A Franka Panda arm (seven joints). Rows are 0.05 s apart.
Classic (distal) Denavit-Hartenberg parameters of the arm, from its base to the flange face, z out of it. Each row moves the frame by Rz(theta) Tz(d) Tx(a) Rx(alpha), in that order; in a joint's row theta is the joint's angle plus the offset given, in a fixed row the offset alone. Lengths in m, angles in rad.
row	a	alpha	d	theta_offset
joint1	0	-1.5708	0.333	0
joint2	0	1.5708	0	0
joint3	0.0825	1.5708	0.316	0
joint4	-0.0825	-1.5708	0	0
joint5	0	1.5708	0.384	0
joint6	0.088	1.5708	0	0
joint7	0	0	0.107	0
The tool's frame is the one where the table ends.
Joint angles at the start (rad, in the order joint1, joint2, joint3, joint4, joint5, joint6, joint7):
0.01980, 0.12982, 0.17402, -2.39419, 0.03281, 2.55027, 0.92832
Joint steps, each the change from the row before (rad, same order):
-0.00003, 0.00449, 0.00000, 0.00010, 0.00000, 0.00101, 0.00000
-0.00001, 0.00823, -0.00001, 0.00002, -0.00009, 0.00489, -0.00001
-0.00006, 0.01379, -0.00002, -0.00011, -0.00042, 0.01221, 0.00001
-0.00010, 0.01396, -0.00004, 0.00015, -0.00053, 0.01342, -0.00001
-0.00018, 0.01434, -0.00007, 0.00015, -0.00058, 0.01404, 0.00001
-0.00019, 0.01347, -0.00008, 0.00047, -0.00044, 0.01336, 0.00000
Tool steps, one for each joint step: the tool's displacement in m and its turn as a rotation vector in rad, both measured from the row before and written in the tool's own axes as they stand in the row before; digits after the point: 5 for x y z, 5 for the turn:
-0.00008, 0.00021, 0.00209, -0.00227, -0.00251, 0.00023
-0.00001, 0.00017, 0.00362, -0.00190, -0.00284, 0.00031
0.00021, 0.00003, 0.00578, -0.00018, -0.00231, 0.00038
0.00032, -0.00007, 0.00566, 0.00085, -0.00151, 0.00035
0.00034, 0.00000, 0.00580, 0.00106, -0.00138, 0.00048
0.00037, -0.00005, 0.00531, 0.00144, -0.00104, 0.00058

